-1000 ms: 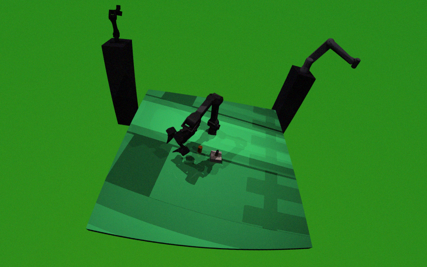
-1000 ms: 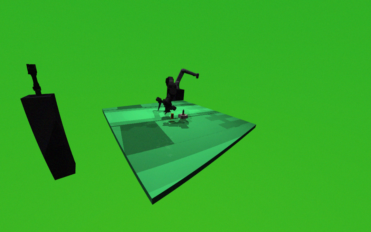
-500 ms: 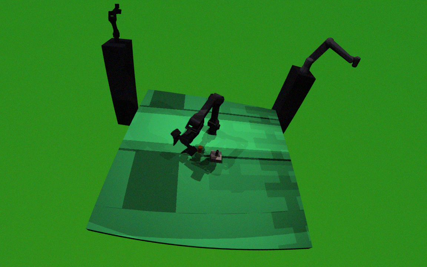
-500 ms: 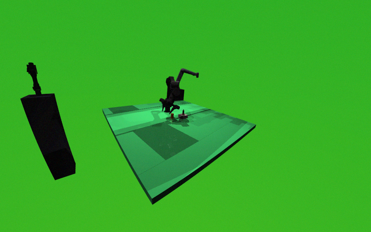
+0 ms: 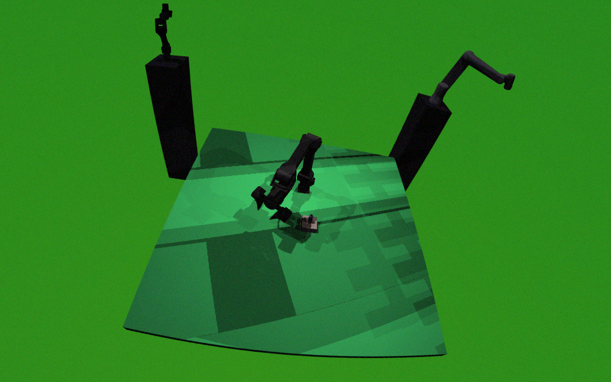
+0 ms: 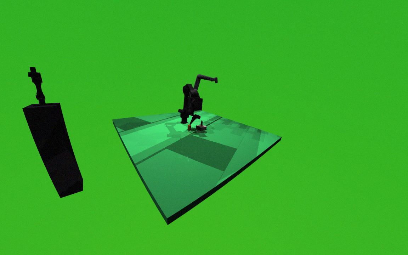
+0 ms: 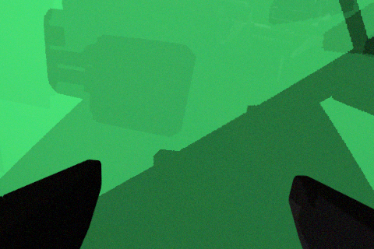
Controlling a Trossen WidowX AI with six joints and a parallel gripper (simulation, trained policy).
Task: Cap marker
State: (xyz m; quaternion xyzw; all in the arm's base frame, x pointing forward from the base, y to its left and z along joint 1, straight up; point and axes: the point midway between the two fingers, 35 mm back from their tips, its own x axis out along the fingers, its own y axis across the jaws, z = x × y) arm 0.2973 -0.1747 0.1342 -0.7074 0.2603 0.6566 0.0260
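The orange cap lies 100 mm to the left of my gripper tip, 80 mm below it and 80 mm behind it. Round my gripper tip: pale holder block 220 mm to the left, 90 mm below, 40 mm behind.
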